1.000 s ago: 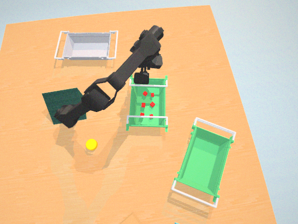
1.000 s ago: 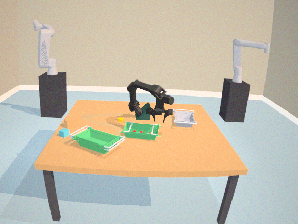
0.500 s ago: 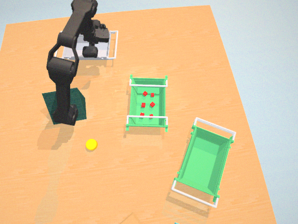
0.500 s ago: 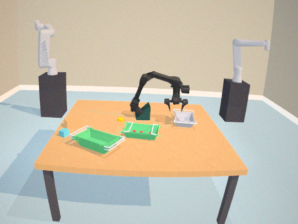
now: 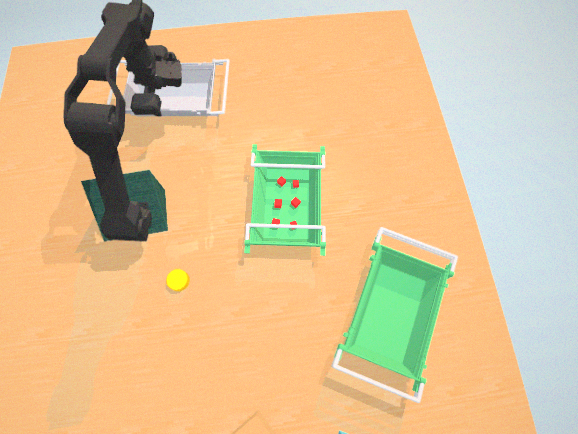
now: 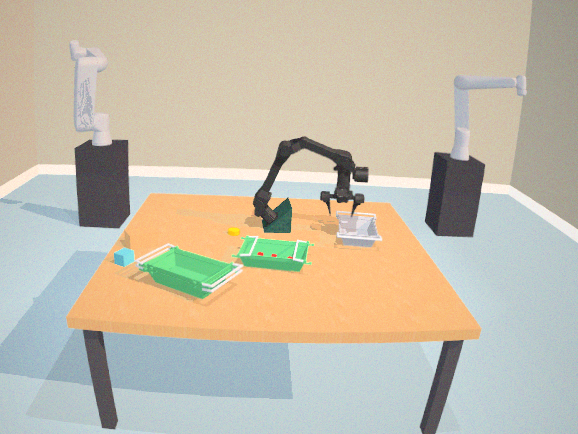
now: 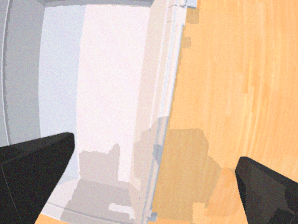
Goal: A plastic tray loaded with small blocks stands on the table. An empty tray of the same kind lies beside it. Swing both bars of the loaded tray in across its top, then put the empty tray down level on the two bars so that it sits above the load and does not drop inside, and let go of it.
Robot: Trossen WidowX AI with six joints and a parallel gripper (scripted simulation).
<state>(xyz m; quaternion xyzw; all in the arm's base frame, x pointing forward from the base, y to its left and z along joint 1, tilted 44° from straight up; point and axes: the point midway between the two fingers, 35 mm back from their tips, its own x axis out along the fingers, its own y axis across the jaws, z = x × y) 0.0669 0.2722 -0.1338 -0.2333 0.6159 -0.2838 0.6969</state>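
Right now my gripper tip is 80 mm to the right of the grey tray, 50 mm above it and 10 mm short of it. Round my gripper tip: yellow disc: 450 mm to the right, 80 mm below, 20 mm ahead; then tan box: 820 mm to the right, 190 mm ahead, 60 mm below; then cyan cube: 840 mm to the right, 370 mm ahead, 70 mm below.
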